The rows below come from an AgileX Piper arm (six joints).
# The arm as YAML. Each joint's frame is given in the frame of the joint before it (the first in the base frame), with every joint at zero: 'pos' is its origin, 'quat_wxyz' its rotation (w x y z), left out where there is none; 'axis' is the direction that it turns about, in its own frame. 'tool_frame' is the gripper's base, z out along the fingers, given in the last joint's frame.
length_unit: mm
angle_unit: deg
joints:
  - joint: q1
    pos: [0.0, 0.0, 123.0]
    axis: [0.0, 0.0, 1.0]
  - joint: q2
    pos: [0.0, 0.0, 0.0]
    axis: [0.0, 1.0, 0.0]
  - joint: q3
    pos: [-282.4, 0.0, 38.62]
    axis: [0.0, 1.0, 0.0]
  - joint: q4
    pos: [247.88, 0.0, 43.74]
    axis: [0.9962, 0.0, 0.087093]
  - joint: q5
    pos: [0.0, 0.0, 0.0]
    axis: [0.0, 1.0, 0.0]
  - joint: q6
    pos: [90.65, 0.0, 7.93]
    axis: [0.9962, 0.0, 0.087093]
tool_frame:
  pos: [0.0, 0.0, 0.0]
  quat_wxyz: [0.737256, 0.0, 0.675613, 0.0]
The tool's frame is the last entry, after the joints.
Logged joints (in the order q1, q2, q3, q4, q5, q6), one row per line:
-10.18, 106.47, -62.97, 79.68, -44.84, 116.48
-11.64, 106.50, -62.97, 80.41, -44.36, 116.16
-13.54, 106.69, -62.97, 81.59, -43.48, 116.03
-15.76, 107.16, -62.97, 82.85, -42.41, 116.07
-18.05, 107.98, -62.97, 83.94, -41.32, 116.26
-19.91, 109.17, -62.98, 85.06, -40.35, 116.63
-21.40, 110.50, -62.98, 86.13, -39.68, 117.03
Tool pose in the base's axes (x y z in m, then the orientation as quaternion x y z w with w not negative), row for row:
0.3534, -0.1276, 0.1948, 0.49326, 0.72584, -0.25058, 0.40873
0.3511, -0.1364, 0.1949, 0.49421, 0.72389, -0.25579, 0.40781
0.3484, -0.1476, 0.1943, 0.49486, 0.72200, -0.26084, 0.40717
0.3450, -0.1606, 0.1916, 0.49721, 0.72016, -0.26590, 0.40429
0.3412, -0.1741, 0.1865, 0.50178, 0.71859, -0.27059, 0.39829
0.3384, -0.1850, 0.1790, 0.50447, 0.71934, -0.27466, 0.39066
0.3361, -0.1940, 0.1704, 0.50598, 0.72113, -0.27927, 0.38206
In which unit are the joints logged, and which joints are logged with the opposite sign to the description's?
The joints are logged in degrees. Opposite sign: q4, q5.
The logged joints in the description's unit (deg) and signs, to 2 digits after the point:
-10.18, 106.47, -62.97, -79.68, 44.84, 116.48
-11.64, 106.50, -62.97, -80.41, 44.36, 116.16
-13.54, 106.69, -62.97, -81.59, 43.48, 116.03
-15.76, 107.16, -62.97, -82.85, 42.41, 116.07
-18.05, 107.98, -62.97, -83.94, 41.32, 116.26
-19.91, 109.17, -62.98, -85.06, 40.35, 116.63
-21.40, 110.50, -62.98, -86.13, 39.68, 117.03

